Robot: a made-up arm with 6 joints. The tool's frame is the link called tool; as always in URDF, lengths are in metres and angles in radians. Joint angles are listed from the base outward.
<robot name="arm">
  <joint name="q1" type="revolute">
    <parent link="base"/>
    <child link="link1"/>
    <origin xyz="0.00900 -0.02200 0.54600" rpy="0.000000 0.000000 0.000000"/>
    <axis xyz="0 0 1"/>
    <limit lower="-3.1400" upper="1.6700"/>
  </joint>
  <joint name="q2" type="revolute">
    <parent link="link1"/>
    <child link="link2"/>
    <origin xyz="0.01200 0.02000 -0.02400" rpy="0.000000 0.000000 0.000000"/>
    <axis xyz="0 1 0"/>
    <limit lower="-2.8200" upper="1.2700"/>
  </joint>
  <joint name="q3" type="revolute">
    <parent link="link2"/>
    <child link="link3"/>
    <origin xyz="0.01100 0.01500 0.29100" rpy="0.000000 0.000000 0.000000"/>
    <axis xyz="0 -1 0"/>
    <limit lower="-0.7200" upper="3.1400"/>
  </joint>
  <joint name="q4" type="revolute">
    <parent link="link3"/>
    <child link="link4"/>
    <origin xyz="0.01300 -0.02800 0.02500" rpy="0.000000 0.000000 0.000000"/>
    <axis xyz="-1 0 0"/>
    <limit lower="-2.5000" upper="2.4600"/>
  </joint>
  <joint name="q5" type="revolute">
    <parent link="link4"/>
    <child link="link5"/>
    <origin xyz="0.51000 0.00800 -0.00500" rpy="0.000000 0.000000 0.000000"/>
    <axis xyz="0 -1 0"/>
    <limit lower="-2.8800" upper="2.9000"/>
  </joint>
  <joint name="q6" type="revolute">
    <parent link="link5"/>
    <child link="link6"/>
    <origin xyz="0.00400 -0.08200 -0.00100" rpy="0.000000 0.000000 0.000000"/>
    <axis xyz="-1 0 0"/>
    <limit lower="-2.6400" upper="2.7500"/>
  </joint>
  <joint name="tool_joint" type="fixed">
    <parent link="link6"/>
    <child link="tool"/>
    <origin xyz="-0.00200 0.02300 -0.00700" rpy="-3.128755 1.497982 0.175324"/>
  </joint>
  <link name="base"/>
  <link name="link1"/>
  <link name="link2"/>
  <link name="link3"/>
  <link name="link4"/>
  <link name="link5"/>
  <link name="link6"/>
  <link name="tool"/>
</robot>
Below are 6 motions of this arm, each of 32 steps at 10 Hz.
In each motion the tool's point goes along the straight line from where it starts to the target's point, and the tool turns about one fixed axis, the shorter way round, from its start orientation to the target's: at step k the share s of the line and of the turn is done. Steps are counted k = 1, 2, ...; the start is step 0. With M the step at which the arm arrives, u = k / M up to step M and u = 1 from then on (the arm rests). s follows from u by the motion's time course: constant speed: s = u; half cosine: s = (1 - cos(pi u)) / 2; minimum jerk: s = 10 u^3 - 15 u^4 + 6 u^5.
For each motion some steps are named. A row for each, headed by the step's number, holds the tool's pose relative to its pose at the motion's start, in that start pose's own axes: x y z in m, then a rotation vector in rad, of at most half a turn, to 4 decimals.
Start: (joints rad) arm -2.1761 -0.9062 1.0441 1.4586 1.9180 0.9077
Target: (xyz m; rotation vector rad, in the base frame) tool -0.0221 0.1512 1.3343 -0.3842 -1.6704 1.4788
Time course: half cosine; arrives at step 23
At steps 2, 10, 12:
2: -0.0064 -0.0040 0.0020 0.0060 -0.0264 0.0014
10: -0.1375 -0.0865 0.0420 0.1295 -0.5674 0.0293
12: -0.1844 -0.1160 0.0563 0.1736 -0.7610 0.0393

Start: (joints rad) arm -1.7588 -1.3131 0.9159 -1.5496 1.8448 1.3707
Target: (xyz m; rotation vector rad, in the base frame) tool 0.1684 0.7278 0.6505 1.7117 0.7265 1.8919
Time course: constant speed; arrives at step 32
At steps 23, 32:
23: -0.3221 0.0854 -0.0460 0.2130 -0.0785 -1.0153
32: -0.4481 0.1188 -0.0641 0.2963 -0.1092 -1.4126

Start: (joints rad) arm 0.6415 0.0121 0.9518 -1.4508 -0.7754 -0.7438
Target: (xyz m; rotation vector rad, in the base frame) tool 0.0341 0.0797 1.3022 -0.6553 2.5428 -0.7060
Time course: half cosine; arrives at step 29
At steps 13, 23, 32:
13: 0.1074 -0.0609 0.0195 -0.1288 -0.2609 -0.1311
23: 0.2301 -0.1305 0.0418 -0.2759 -0.5590 -0.2808
32: 0.2563 -0.1453 0.0466 -0.3073 -0.6225 -0.3127

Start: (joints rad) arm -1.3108 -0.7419 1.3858 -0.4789 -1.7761 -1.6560
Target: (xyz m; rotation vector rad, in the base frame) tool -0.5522 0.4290 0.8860 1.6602 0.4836 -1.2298
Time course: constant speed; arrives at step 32
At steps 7, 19, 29, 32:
7: -0.0564 0.0460 0.0867 -0.3480 -0.2534 0.1839
19: -0.1531 0.1249 0.2354 -0.9447 -0.6878 0.4990
29: -0.2337 0.1907 0.3593 -1.4419 -1.0498 0.7617
32: -0.2578 0.2104 0.3964 -1.5911 -1.1584 0.8405

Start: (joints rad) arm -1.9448 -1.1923 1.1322 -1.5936 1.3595 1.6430
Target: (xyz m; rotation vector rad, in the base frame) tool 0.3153 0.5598 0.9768 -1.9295 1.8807 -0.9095
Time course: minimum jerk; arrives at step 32
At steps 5, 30, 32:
5: -0.0036 0.0004 0.0017 -0.0109 -0.0168 0.0055
30: -0.1194 0.0123 0.0571 -0.3669 -0.5619 0.1837
32: -0.1197 0.0123 0.0572 -0.3677 -0.5632 0.1842

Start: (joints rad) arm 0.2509 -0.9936 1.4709 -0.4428 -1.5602 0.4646
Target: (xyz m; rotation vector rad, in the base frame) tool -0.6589 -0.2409 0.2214 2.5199 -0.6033 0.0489
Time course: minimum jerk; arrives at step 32
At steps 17, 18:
17: 0.1185 -0.2982 0.3063 0.1741 0.1274 0.3073
18: 0.1307 -0.3289 0.3379 0.1920 0.1405 0.3390

